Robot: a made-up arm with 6 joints.
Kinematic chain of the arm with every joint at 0, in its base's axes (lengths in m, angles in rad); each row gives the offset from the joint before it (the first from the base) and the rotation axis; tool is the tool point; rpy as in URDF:
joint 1: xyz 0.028 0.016 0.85 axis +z
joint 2: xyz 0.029 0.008 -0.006 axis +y
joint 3: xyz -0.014 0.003 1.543 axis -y
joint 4: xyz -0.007 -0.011 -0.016 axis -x
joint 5: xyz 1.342 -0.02 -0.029 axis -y
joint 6: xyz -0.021 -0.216 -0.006 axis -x
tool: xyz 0.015 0.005 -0.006 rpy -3.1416 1.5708 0
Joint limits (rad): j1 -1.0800..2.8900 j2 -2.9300..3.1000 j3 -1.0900..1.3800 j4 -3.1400..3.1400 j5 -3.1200..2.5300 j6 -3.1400..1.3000
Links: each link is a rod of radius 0.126 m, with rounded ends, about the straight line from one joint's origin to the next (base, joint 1, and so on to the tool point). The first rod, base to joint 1, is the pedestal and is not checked.
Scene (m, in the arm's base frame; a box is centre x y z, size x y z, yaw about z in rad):
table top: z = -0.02
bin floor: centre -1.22 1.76 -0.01 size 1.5 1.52 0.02 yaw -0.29
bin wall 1: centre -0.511 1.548 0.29 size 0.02 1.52 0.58 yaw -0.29
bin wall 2: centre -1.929 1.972 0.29 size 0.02 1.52 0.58 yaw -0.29
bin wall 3: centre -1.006 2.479 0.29 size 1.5 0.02 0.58 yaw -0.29
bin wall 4: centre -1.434 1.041 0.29 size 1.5 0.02 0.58 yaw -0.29
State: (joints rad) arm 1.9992 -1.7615 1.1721 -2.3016 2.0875 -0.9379
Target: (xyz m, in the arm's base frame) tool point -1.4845 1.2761 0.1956
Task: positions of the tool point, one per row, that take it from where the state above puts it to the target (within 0.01 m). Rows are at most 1 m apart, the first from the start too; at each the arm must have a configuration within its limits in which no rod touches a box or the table.
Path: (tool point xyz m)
1: 1.0011 -2.3106 1.8908
2: 0.8289 -1.8009 2.6510
3: 0.5112 -1.1244 3.1686
4: 0.0844 -0.3806 3.3902
5: -0.3957 0.3292 3.3025
6: -0.8628 0.9171 2.9334
7: -1.2502 1.3202 2.3460
8: -1.5022 1.5079 1.6282
9: -1.5836 1.4824 0.8792
10: -1.4844 1.2761 0.1955

